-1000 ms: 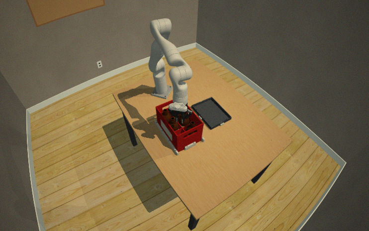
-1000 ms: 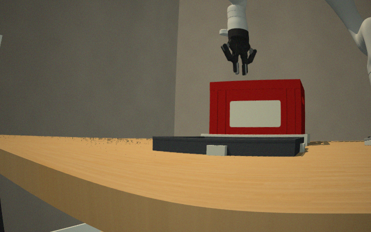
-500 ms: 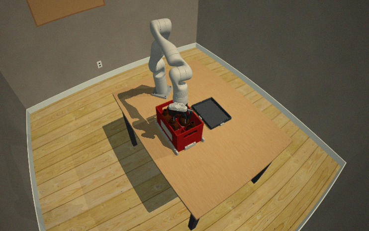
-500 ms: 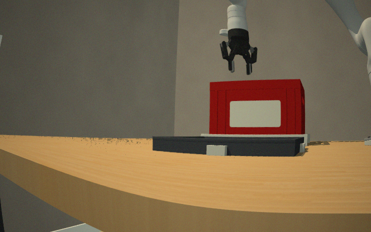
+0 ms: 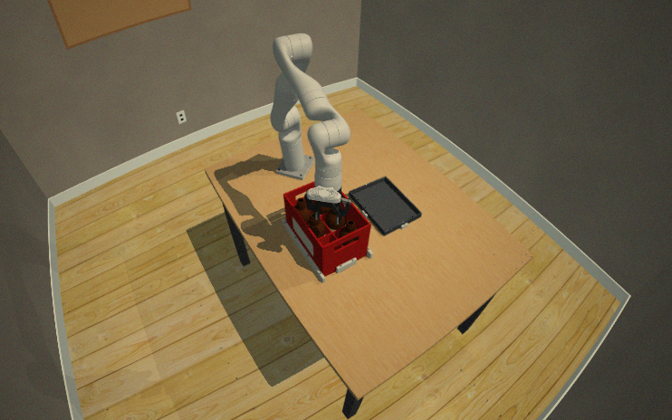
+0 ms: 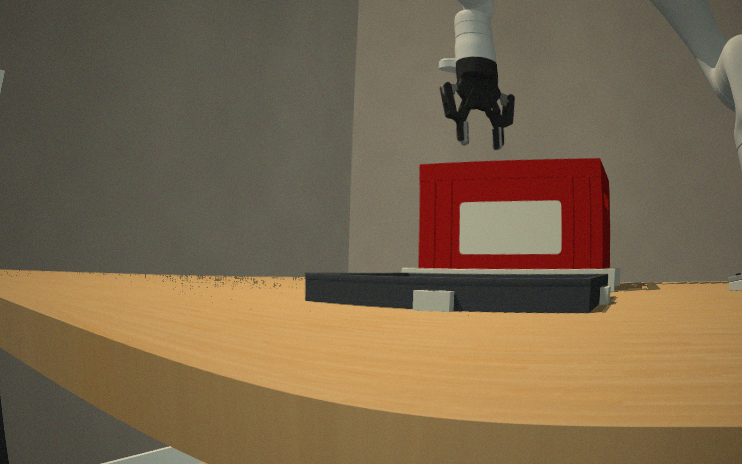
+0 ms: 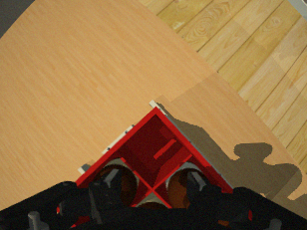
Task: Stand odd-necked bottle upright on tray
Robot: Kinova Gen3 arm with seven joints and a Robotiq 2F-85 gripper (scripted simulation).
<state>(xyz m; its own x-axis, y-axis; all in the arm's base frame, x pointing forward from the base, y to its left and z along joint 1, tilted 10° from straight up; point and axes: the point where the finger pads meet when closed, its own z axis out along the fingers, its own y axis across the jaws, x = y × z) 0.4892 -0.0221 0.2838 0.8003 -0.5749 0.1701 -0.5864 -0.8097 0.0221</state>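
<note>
The glass bottle lies 16 cm below my hand, 9 cm to the left of it and 1 cm behind it. Round my hand: dark grey tray: 32 cm to the left, 23 cm below, 16 cm behind; red crate: 16 cm below, 9 cm behind, 3 cm to the left.
</note>
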